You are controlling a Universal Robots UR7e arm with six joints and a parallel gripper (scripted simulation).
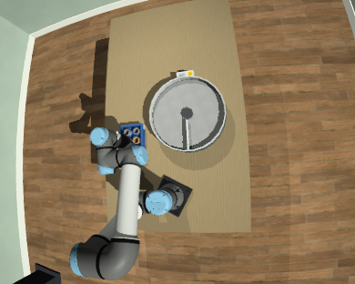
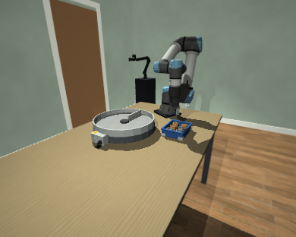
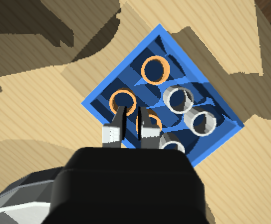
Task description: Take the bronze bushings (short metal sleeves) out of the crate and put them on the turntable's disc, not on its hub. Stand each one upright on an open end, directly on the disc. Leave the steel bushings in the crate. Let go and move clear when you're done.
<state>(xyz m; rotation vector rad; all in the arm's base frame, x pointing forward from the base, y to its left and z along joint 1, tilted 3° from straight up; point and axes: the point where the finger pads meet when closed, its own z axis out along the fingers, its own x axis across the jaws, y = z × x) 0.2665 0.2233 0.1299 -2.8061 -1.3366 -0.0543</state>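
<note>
Now: hand 11 cm above the blue crate, 4 cm short of it and 3 cm to the right of it. Round my hand: turntable: 30 cm to the right, 20 cm ahead, 8 cm below.
</note>
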